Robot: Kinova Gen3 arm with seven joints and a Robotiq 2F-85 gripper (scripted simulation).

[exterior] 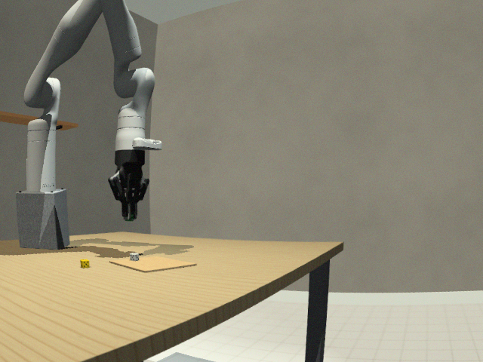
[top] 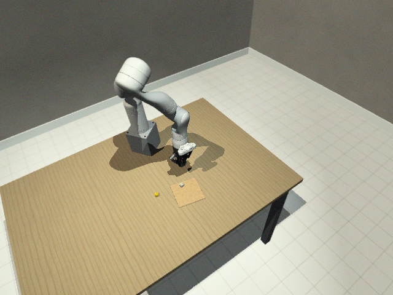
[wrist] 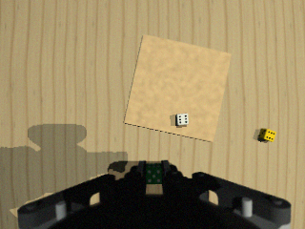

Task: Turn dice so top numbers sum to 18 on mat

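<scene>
My hand is 50 mm short of the white die, 40 mm to the left of it and 100 mm above it. From my hand the other things lie so: yellow die 20 mm ahead, 180 mm to the right, 100 mm below; then tan mat 100 mm ahead, 40 mm to the right, 110 mm below; then green die 10 mm below.
</scene>
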